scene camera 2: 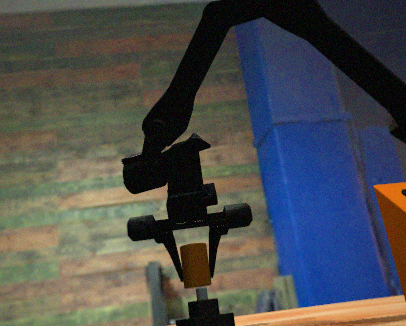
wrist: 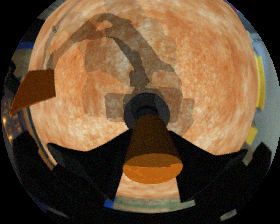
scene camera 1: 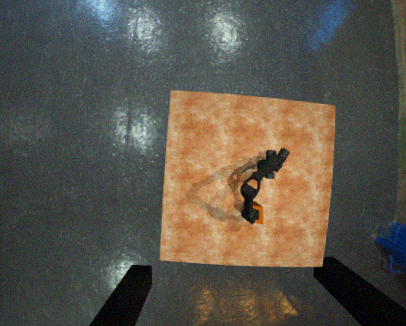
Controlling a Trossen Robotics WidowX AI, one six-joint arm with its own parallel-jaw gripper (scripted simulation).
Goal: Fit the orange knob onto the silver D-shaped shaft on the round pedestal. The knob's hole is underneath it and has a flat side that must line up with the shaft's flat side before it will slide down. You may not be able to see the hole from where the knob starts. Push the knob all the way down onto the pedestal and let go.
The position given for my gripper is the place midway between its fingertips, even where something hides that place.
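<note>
Scene camera 2: my gripper point(scene camera 2: 197, 279) holds an orange knob point(scene camera 2: 195, 265). Wrist view: my gripper point(wrist: 150, 133), the orange knob point(wrist: 151, 157).
</note>
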